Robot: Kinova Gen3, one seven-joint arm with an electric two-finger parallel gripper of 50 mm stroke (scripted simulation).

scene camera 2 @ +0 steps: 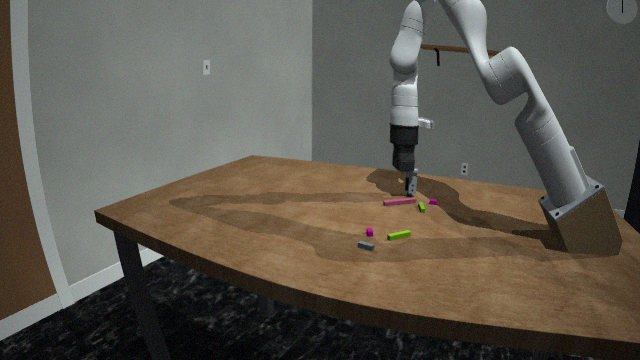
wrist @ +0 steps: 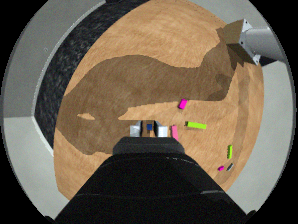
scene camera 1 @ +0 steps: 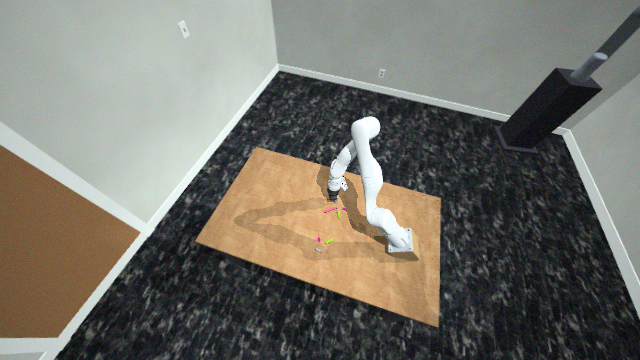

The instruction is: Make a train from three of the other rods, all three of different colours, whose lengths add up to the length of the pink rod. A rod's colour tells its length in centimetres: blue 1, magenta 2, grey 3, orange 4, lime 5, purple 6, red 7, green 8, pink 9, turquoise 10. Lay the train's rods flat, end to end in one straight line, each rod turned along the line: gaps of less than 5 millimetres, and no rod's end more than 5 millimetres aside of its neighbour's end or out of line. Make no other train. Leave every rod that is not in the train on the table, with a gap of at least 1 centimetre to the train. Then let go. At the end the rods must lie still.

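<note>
The gripper [scene camera 2: 410, 191] is visible, and the wrist view shows the gripper [wrist: 148, 126] too.
</note>
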